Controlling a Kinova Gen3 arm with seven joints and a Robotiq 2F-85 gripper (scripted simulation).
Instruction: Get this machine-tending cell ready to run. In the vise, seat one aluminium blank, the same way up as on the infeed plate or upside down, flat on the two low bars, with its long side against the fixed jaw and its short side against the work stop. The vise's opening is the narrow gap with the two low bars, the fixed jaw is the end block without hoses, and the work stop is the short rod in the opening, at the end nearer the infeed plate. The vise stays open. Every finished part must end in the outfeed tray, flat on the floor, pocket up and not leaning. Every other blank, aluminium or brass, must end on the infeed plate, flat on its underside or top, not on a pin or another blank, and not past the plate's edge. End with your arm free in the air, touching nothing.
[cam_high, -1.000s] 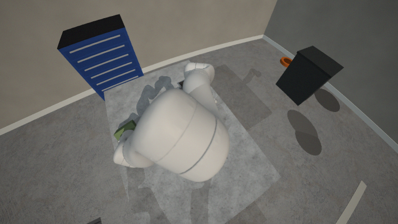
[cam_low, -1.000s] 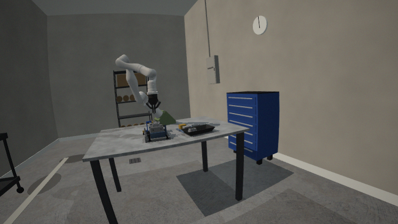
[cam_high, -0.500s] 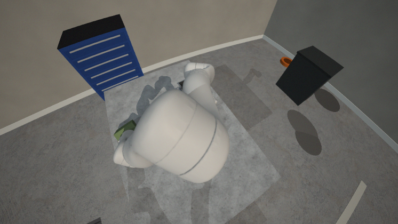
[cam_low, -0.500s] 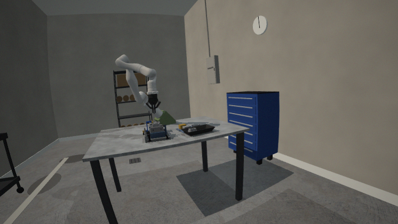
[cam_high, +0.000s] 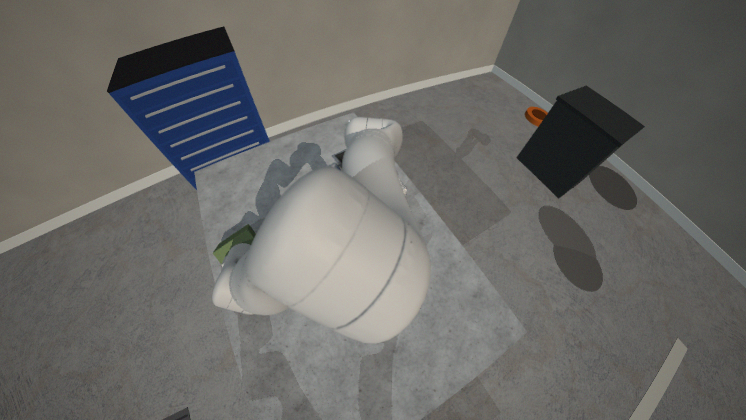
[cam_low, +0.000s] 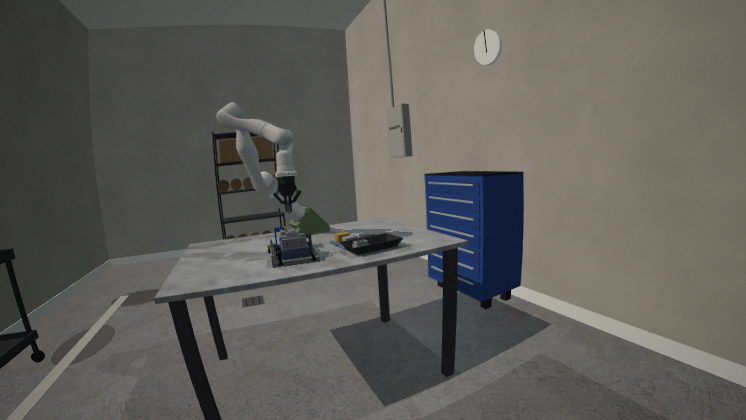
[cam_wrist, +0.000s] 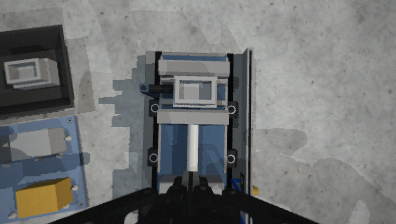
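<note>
The white rod lies 10 mm ahead of my hand and 120 mm below it. The rest, counted from my hand: brass blank (20 mm behind, 260 mm to the left, 170 mm below); then vise (30 mm ahead, 10 mm to the right, 160 mm below).
</note>
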